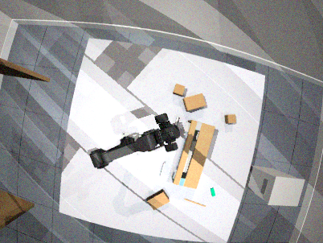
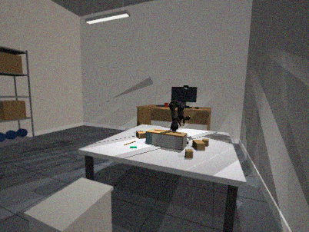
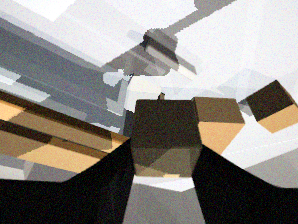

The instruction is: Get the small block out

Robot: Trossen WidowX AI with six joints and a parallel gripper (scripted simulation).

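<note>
Right now the tan block is 1 cm behind my gripper tip, 1 cm to the right of it and 1 cm above it. The rest, counted from my gripper tip: thin stick (23 cm ahead, 49 cm to the right, 17 cm below); then green piece (34 cm ahead, 40 cm to the right, 17 cm below).
</note>
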